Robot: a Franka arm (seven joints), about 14 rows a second.
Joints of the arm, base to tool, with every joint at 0 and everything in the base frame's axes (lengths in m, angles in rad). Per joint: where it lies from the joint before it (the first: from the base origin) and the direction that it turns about. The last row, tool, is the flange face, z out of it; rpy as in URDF.
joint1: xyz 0.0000 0.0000 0.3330 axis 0 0 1
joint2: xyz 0.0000 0.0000 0.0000 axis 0 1 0
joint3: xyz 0.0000 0.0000 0.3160 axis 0 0 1
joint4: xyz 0.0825 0.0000 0.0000 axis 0 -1 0
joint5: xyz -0.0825 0.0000 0.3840 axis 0 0 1
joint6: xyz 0.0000 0.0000 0.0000 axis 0 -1 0
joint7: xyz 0.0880 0.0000 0.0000 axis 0 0 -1
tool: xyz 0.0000 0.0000 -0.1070 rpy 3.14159 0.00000 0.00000
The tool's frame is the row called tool.
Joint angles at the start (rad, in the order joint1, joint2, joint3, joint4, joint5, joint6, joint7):
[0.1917, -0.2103, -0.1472, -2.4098, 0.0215, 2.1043, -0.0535]
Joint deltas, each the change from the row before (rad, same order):
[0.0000, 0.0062, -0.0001, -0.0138, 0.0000, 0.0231, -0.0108]
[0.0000, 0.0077, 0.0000, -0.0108, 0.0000, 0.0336, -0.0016]
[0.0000, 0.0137, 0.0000, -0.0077, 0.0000, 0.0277, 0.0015]
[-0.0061, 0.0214, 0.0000, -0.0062, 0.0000, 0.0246, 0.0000]
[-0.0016, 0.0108, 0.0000, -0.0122, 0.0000, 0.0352, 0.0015]
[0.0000, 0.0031, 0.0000, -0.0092, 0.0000, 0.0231, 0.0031]
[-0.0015, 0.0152, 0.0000, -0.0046, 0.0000, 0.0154, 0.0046]
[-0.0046, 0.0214, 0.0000, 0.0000, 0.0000, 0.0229, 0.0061]
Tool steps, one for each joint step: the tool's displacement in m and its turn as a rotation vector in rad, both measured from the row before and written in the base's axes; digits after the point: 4 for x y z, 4 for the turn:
[-0.0009, 0.0000, -0.0070, 0.0000, -0.0037, 0.0100]
[0.0011, 0.0001, -0.0055, -0.0007, -0.0153, 0.0004]
[0.0014, 0.0001, -0.0072, -0.0022, -0.0065, -0.0025]
[0.0016, -0.0027, -0.0103, -0.0036, 0.0026, -0.0070]
[0.0004, -0.0007, -0.0072, -0.0017, -0.0123, -0.0042]
[-0.0002, 0.0000, -0.0034, -0.0006, -0.0107, -0.0038]
[0.0004, -0.0007, -0.0075, -0.0029, 0.0043, -0.0066]
[0.0026, -0.0021, -0.0078, -0.0038, -0.0016, -0.0114]

